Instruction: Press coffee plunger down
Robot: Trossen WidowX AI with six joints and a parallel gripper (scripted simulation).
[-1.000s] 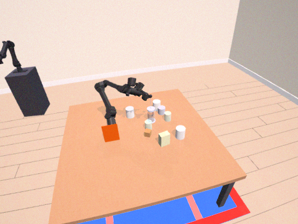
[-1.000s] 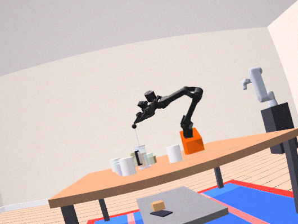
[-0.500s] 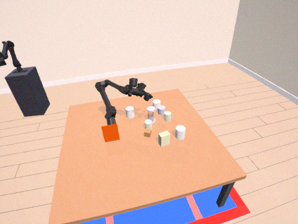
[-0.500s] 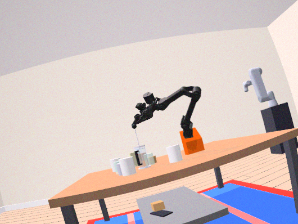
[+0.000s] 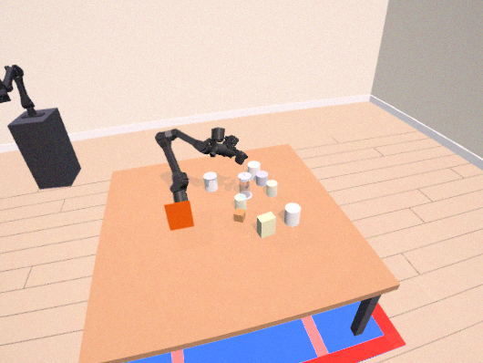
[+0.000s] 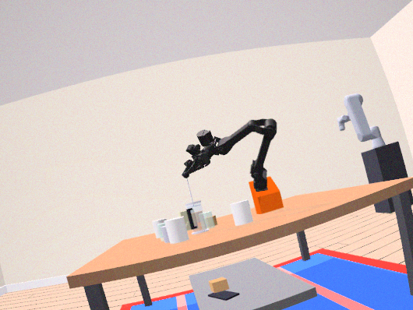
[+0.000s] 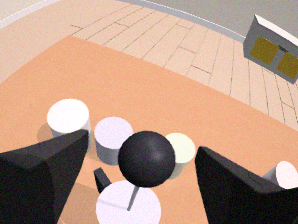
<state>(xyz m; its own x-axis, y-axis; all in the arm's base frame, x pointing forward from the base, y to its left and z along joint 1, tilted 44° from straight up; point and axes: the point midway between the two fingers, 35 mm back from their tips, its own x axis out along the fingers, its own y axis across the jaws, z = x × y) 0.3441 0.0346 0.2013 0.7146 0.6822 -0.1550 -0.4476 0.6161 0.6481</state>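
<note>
Right now my gripper tip is 140 mm above the coffee press and 10 mm to the right of it. From my gripper tip the other things lie so: cream box (320 mm to the right, 220 mm below, 60 mm ahead); then orange cube (250 mm below, 200 mm to the right, 60 mm behind).
</note>
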